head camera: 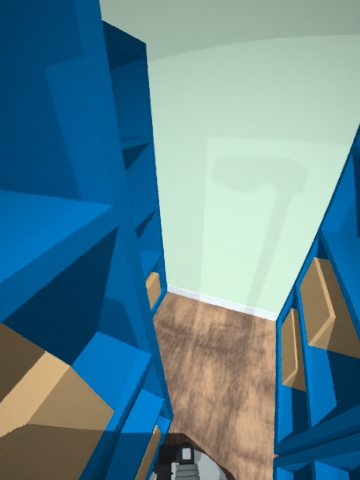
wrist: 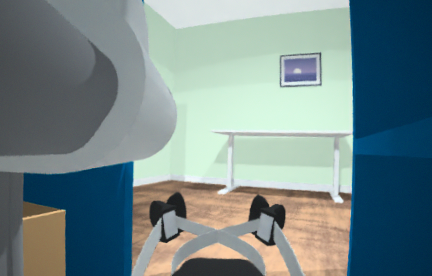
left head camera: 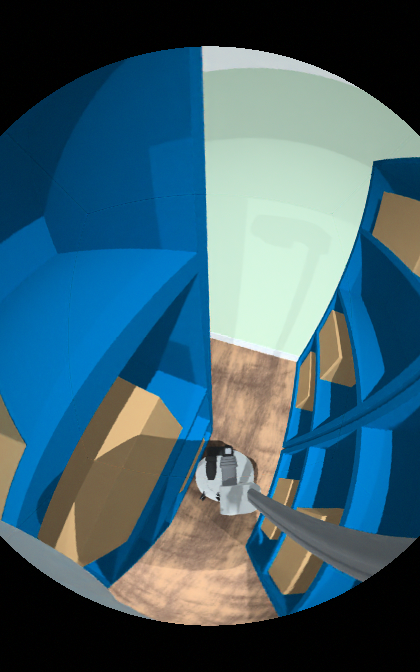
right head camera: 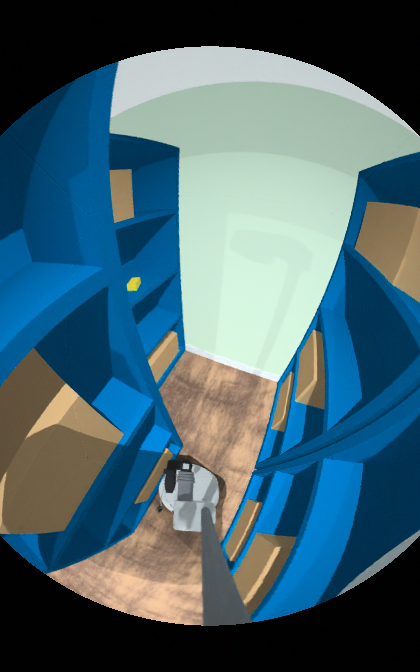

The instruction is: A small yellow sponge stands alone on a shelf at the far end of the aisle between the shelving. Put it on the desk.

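Frame: origin at the robot's base, x ahead, y left, z up, level; centimetres.
Seen in the pictures: gripper, fingertip midpoint: (wrist: 217, 209).
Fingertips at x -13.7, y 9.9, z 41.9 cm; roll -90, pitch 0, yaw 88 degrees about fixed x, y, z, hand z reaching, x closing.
Observation:
A point is followed by its place in that frame.
The small yellow sponge (right head camera: 133, 284) shows in the right head camera view, on a middle shelf of the far left shelving unit (right head camera: 182, 250), partly behind the near unit's upright. It does not show in the head camera or left head camera views. In the wrist view my gripper (wrist: 217, 209) {x -13.7, y 9.9, z 41.9 cm} is open, with nothing between its two black fingertips. It is well away from the sponge. The white desk (wrist: 282, 133) {x -268.7, y 91.4, z 66.8 cm} stands against the far wall of the room in the wrist view, seen past the end of the shelving.
Blue shelving lines both sides of the aisle, with brown boxes (head camera: 320, 300) {x 66.2, y -72.7, z 72.7 cm} (left head camera: 337, 345) on the right and a large box (head camera: 60, 425) {x 15.4, y 19.0, z 115.4 cm} (right head camera: 65, 465) close on the left. The wood floor (head camera: 215, 360) {x 71.6, y -25.1, z -2.7 cm} runs to a green wall (head camera: 240, 110) {x 123.8, y -34.8, z 154.8 cm}. A picture (wrist: 300, 70) {x -321.3, y 130.9, z 155.7 cm} hangs above the desk.

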